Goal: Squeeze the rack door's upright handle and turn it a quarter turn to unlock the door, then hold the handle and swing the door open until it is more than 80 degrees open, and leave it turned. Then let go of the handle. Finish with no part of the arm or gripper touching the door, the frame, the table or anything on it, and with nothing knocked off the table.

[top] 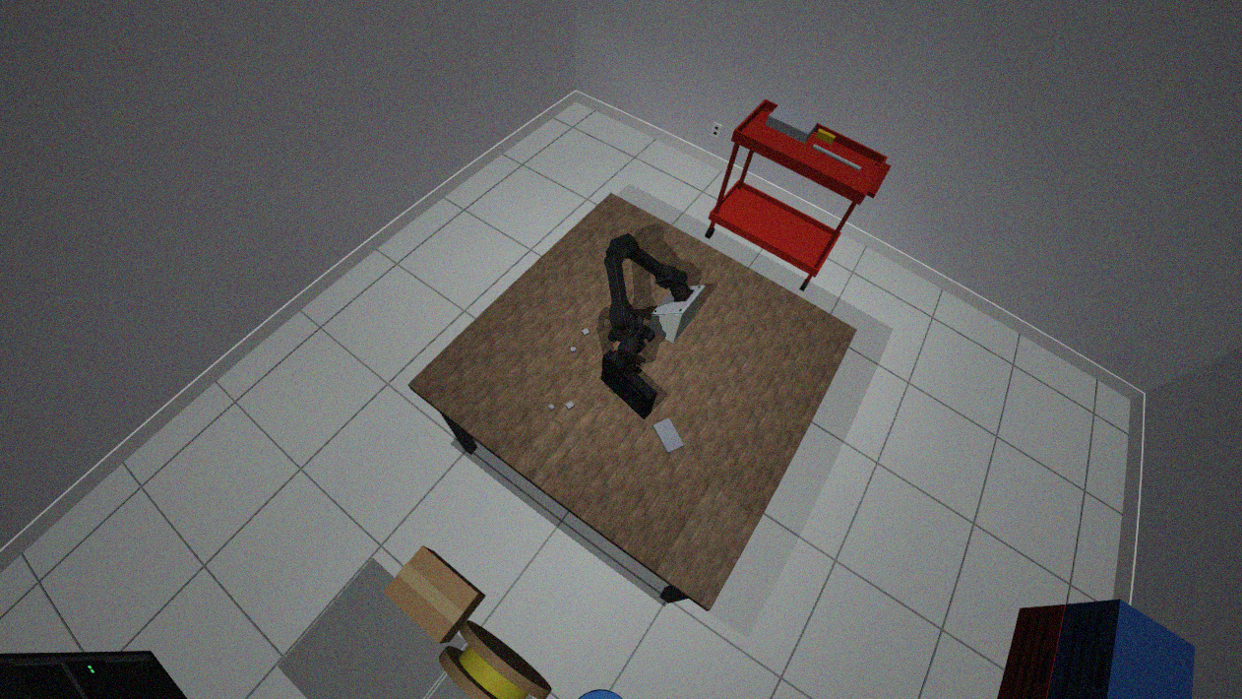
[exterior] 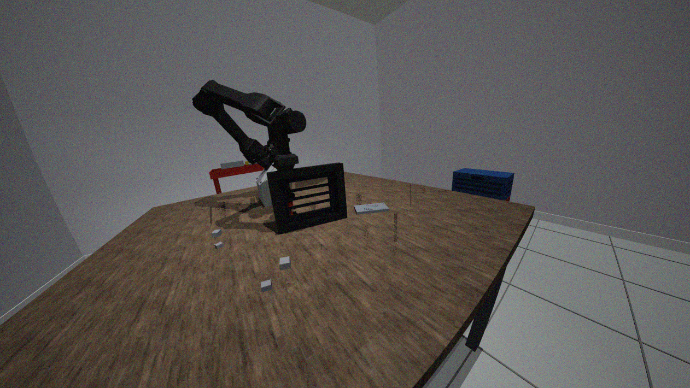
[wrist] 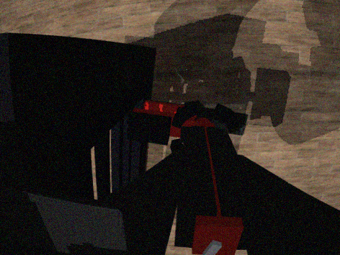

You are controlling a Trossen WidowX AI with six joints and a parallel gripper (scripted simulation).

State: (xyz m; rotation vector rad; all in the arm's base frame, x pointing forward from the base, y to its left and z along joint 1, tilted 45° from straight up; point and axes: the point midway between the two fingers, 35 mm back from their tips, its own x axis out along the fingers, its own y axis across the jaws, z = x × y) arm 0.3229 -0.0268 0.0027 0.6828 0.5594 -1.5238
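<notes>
Now: gripper tip 10 mm to the right of the door handle and 20 mm above it. Round my gripper tip: flat grey plate: 110 mm ahead, 260 mm to the left, 120 mm below.
</notes>
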